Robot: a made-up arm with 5 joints. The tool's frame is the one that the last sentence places. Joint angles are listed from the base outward.
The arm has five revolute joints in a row. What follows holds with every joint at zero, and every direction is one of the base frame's. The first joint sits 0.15 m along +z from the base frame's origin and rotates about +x. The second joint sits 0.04 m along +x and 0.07 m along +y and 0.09 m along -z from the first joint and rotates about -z. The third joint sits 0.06 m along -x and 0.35 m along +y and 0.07 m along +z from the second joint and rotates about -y. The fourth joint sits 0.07 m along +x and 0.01 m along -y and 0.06 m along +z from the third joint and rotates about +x. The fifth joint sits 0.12 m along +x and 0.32 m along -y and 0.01 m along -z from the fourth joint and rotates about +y. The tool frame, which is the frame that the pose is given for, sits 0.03 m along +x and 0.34 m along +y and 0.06 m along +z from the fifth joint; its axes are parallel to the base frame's.
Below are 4 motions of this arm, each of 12 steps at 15 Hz.
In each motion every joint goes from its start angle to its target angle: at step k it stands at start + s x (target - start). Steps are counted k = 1, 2, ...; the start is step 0. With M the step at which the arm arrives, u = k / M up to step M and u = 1 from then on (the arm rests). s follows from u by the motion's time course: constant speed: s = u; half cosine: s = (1 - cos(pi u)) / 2; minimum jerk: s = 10 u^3 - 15 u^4 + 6 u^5.
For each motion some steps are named. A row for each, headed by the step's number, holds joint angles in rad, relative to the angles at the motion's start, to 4 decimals.
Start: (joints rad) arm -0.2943 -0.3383 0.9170 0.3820 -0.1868
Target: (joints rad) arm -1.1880 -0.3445 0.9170 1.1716 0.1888
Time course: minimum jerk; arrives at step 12
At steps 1, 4, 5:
1: -0.0045 0.0000 0.0000 0.0040 0.0019
4: -0.1876 -0.0013 0.0000 0.1657 0.0788
5: -0.3098 -0.0021 0.0000 0.2737 0.1302

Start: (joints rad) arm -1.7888 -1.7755 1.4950 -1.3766 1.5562
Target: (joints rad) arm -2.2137 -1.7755 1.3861 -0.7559 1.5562
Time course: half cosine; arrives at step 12
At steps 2, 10, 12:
2: -0.0285 0.0000 -0.0073 0.0416 0.0000
10: -0.3964 0.0000 -0.1016 0.5791 0.0000
12: -0.4249 0.0000 -0.1089 0.6207 0.0000

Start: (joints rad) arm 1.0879 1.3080 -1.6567 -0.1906 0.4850
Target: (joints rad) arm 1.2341 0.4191 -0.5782 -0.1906 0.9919
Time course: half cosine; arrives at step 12
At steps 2, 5, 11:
2: 0.0098 -0.0595 0.0722 0.0000 0.0340
5: 0.0542 -0.3294 0.3997 0.0000 0.1879
11: 0.1437 -0.8738 1.0601 0.0000 0.4983

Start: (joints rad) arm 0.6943 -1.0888 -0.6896 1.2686 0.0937
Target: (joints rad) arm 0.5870 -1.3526 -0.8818 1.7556 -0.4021
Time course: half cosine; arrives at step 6
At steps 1, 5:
1: -0.0072 -0.0177 -0.0129 0.0326 -0.0332
5: -0.1001 -0.2461 -0.1793 0.4544 -0.4626

